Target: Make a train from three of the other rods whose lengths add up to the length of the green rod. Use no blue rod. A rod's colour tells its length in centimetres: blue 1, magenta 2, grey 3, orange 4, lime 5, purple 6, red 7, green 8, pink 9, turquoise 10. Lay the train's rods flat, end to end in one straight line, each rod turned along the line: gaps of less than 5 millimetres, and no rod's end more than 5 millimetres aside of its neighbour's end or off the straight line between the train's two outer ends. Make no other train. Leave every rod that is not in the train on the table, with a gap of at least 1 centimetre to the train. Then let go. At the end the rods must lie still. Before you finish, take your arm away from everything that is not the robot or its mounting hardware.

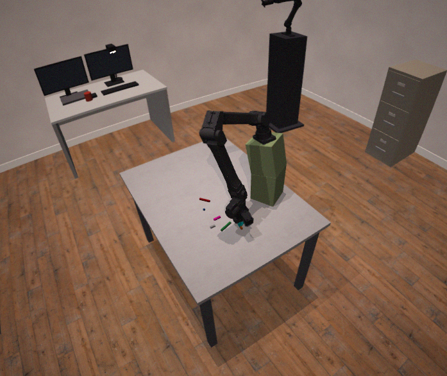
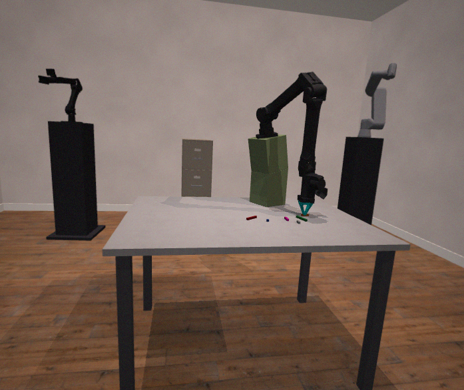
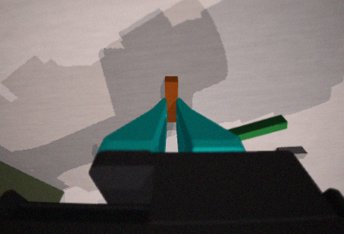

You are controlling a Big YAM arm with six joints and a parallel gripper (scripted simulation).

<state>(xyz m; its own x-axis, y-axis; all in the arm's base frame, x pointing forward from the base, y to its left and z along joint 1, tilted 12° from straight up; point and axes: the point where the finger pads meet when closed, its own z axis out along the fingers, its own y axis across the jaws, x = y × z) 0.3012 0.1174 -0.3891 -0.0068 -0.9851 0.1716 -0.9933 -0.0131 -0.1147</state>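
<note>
The grey rod lies 14 cm ahead of my hand, 7 cm to the right of it and 1 cm below it. Round my hand: orange rod: 1 cm below; green rod: 7 cm ahead, 4 cm to the right, 1 cm below; small blue rod: 22 cm to the right, 13 cm ahead, 1 cm below.
</note>
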